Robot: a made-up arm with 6 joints. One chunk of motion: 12 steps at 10 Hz.
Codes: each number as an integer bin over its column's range. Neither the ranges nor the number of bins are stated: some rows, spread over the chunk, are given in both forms.
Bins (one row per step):
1: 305 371 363 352 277 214
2: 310 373 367 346 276 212
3: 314 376 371 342 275 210
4: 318 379 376 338 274 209
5: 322 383 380 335 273 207
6: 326 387 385 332 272 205
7: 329 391 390 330 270 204
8: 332 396 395 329 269 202
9: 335 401 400 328 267 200
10: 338 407 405 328 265 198
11: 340 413 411 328 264 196
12: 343 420 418 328 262 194
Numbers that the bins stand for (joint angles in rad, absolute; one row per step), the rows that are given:
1: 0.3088 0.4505 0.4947 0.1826 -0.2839 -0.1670
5: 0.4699 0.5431 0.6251 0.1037 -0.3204 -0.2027
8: 0.5646 0.6433 0.7401 0.0759 -0.3569 -0.2283
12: 0.6688 0.8284 0.9166 0.0713 -0.4207 -0.2691
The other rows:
2: 0.3562 0.4660 0.5253 0.1547 -0.2931 -0.1772
3: 0.3941 0.4891 0.5560 0.1362 -0.3022 -0.1874
4: 0.4320 0.5122 0.5944 0.1176 -0.3113 -0.1925
6: 0.5077 0.5739 0.6634 0.0898 -0.3295 -0.2129
7: 0.5362 0.6048 0.7018 0.0805 -0.3478 -0.2180
9: 0.5930 0.6819 0.7785 0.0713 -0.3751 -0.2385
10: 0.6214 0.7281 0.8168 0.0713 -0.3934 -0.2487
11: 0.6404 0.7744 0.8629 0.0713 -0.4025 -0.2589

